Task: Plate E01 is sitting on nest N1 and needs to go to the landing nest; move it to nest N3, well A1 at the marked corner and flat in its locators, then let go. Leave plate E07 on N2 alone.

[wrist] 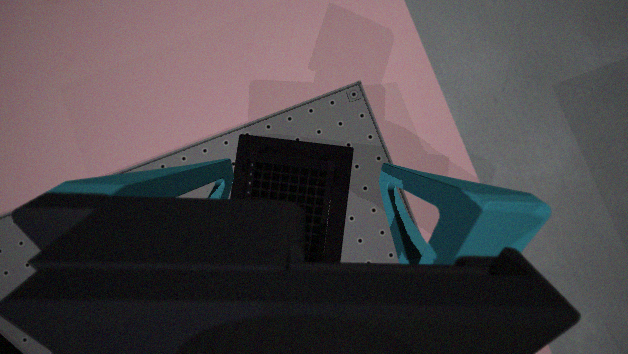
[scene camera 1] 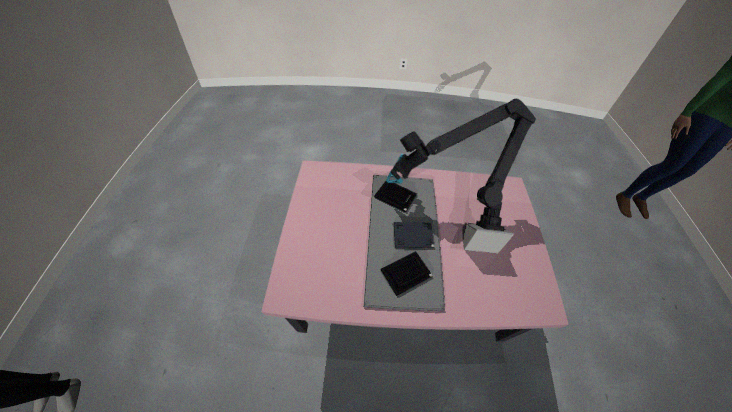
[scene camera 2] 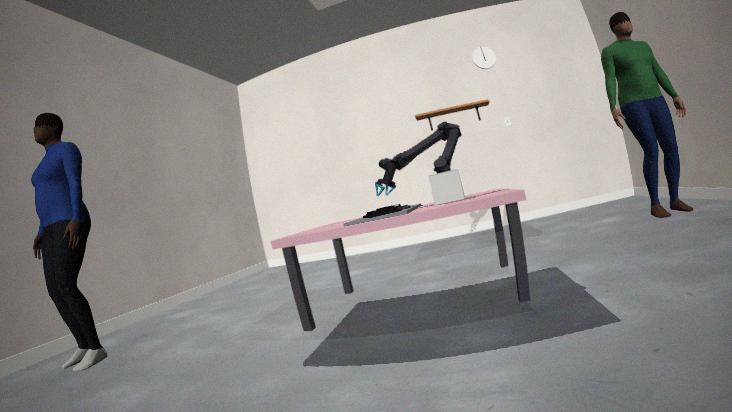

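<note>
A black plate sits on the far nest. Its well grid and a row of small pale marks show in the wrist view. The middle nest is dark blue-grey and bears no plate; a white mark is at its near right corner. Another black plate sits on the near nest, turned at an angle. Labels E01, E07 and N1 to N3 cannot be read, so I cannot tell which is which. My gripper is open and empty, above the far plate's outer edge and apart from it.
The nests stand on a grey perforated board on the pink table. The arm's pale base block stands right of the board. A person in green stands at the right, one in blue at the left.
</note>
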